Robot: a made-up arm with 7 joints.
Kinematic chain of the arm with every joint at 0, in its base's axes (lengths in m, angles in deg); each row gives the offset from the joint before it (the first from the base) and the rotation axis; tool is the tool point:
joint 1: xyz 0 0 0.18 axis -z
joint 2: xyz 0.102 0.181 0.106 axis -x
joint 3: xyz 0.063 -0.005 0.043 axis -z
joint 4: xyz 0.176 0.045 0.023 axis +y
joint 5: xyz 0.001 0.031 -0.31 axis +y
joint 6: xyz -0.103 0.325 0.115 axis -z
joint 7: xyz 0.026 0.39 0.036 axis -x
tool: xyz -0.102 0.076 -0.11
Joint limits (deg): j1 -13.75..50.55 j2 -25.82..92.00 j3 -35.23..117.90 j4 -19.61..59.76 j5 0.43..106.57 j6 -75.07..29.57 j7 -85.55..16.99
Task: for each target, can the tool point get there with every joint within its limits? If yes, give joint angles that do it. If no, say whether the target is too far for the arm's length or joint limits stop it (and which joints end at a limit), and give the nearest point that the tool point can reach.
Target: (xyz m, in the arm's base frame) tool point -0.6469 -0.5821 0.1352
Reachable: no: joint limits stop it (at a limit: joint 1, joint 3, joint 5, joint 6, joint 7) | nearest point -0.2688 -0.5877 0.1766 | short by 0.380 m
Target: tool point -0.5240 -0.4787 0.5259
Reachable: no: joint limits stop it (at a limit: joint 1, joint 3, joint 5, joint 6, joint 7) | nearest point -0.2542 -0.5746 0.4861 | short by 0.289 m
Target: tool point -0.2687 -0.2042 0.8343
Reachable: no: joint limits stop it (at a limit: joint 1, joint 2, joint 3, joint 4, joint 5, joint 6) | nearest point -0.3718 0.0507 0.8264 | short by 0.275 m
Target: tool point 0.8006 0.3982 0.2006
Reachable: yes | joints 42.63 37.03 17.37 -8.11 56.80 -59.52 -71.92
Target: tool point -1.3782 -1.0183 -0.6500
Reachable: no: too far | nearest point -0.4112 -0.2384 -0.3492 | short by 1.278 m
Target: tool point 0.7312 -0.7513 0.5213
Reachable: yes | joints 44.71 71.86 93.07 -2.84 82.67 7.18 -13.98
